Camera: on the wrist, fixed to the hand. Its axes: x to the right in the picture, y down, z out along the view.
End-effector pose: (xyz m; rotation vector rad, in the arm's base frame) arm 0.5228 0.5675 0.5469 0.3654 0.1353 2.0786
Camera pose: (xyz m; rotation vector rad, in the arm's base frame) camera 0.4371 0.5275 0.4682 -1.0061 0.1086 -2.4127
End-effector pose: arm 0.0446 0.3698 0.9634 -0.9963 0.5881 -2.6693
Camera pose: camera -0.0089 0.3375 0.8575 -0.5443 0.4833 -1.1006
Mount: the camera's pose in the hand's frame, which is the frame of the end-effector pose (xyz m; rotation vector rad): -0.0098 0.0719 -0.0993 0.3077 -0.4232 1.5358
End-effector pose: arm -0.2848 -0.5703 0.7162 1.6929 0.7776 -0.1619
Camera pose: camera -0.2807 -0.4888 0.8082 2.0046 -0.9813 0.4408
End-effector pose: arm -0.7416 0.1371 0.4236 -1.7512 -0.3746 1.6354
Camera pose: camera -0.6661 0.0507 0.3794 1.1567 -1.1212 -2.3970
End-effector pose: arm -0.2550 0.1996 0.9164 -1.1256 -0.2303 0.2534
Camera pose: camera -0.2397 0.1407 0.8095 -0.7195 0.3530 1.8247
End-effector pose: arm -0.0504 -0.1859 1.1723 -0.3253 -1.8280 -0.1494
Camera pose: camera 0.0650 -0.1455 1.1859 -1.4866 -1.4884 1.3109
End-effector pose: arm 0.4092 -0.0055 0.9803 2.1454 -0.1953 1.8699
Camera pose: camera 0.2931 -0.0446 0.9914 -1.4969 1.2191 -1.0186
